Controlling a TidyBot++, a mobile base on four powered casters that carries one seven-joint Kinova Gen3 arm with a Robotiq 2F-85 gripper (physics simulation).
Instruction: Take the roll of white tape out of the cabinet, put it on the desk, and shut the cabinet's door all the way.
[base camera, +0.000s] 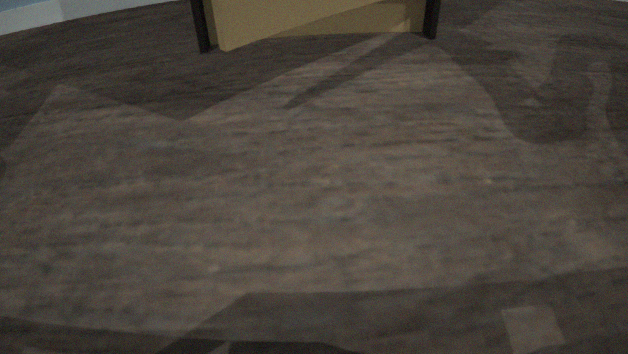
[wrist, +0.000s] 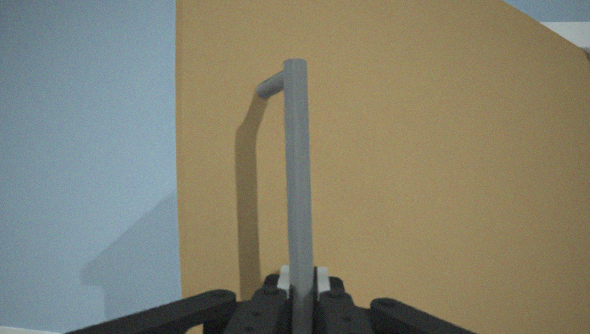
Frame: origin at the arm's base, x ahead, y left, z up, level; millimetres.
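Where they show: gripper, between the fingertips: (wrist: 303, 284).
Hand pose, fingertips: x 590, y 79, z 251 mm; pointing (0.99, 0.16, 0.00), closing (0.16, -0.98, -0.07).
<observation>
After its pixels a point has its place.
The cabinet's yellow-brown door (base camera: 285, 17) @[x 627, y 49, z -225 mm] (wrist: 425, 165) @[x 668, y 5, z 310 mm] fills much of the wrist view and stands partly open at the top of the base camera view, its lower edge slanting out from the cabinet. A grey vertical bar handle (wrist: 297, 150) @[x 556, y 74, z 317 mm] is mounted near the door's left edge. My gripper (wrist: 303, 284) @[x 590, y 79, z 251 mm] is shut on the handle's lower part, with a finger on each side of the bar. The roll of white tape and the desk do not show in either view. The inside of the cabinet is hidden.
Two dark cabinet legs (base camera: 197, 25) @[x 909, y 278, z -324 mm] (base camera: 431, 20) @[x 969, y -278, z -346 mm] stand on the wood floor (base camera: 320, 200) @[x 428, y 4, z -397 mm]. A blue wall (wrist: 85, 125) @[x 1403, y 1065, z 507 mm] is left of the door in the wrist view. A white baseboard (base camera: 75, 11) @[x 1403, y 938, z -369 mm] runs along the wall at the upper left. Shadows cross the floor.
</observation>
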